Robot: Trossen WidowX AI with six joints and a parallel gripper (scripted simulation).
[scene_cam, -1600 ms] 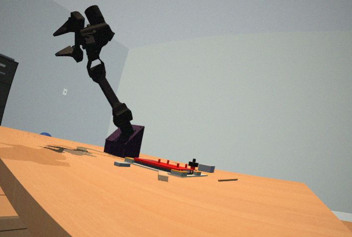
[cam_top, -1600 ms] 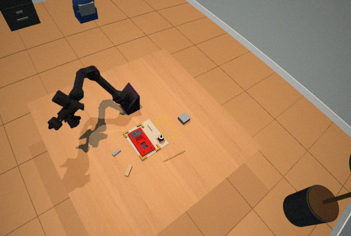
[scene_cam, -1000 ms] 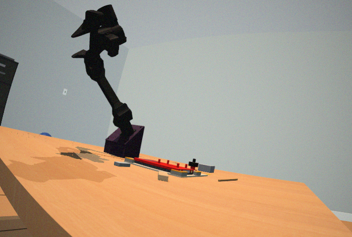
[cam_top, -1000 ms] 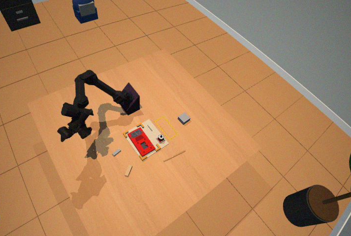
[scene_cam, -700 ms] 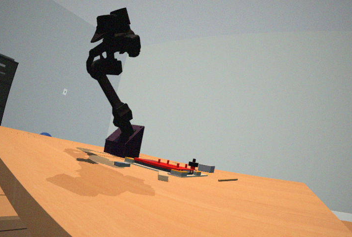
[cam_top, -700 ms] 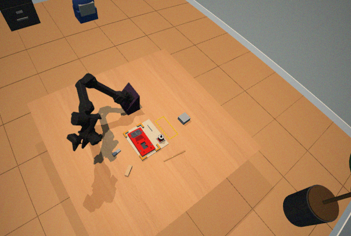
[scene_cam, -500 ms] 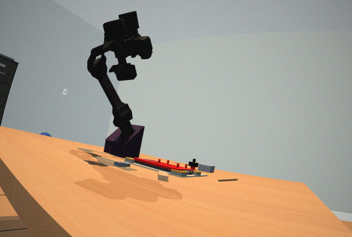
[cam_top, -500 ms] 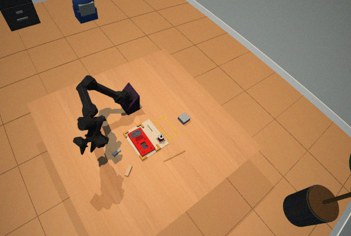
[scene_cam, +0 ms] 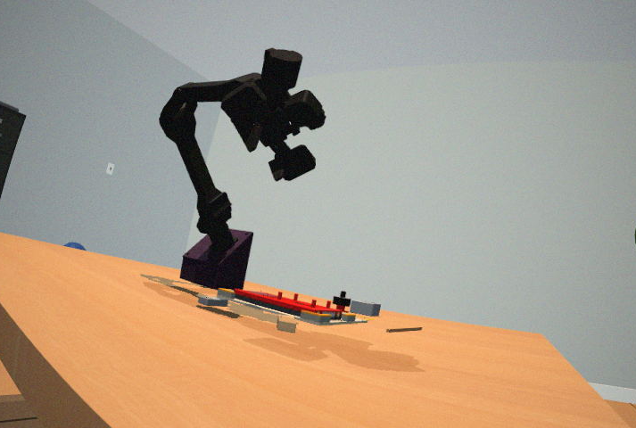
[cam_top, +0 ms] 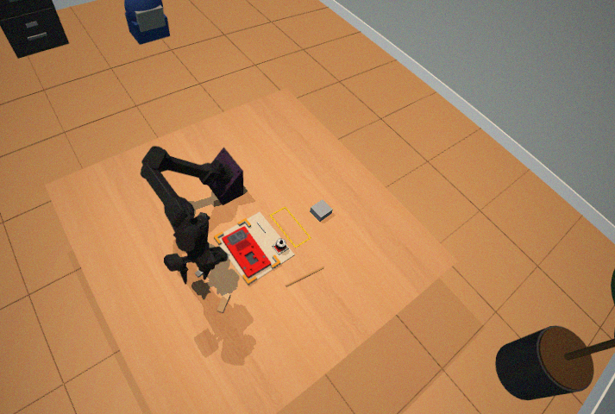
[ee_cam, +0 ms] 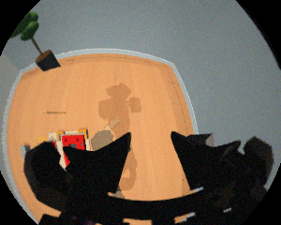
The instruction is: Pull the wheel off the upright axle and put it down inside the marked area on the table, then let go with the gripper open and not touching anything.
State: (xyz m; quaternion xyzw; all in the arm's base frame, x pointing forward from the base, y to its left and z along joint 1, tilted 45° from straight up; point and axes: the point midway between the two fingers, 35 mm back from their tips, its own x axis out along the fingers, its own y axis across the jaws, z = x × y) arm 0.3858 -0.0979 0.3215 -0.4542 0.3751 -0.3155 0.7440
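The small dark wheel lies 60 mm behind my gripper tip, 370 mm to the left of it and 180 mm below it. Also, from my gripper tip: small grey piece (120 mm behind, 60 mm to the left, 220 mm below); tan piece (40 mm ahead, 70 mm to the left, 220 mm below); grey base plate (110 mm behind, 270 mm to the left, 210 mm below).
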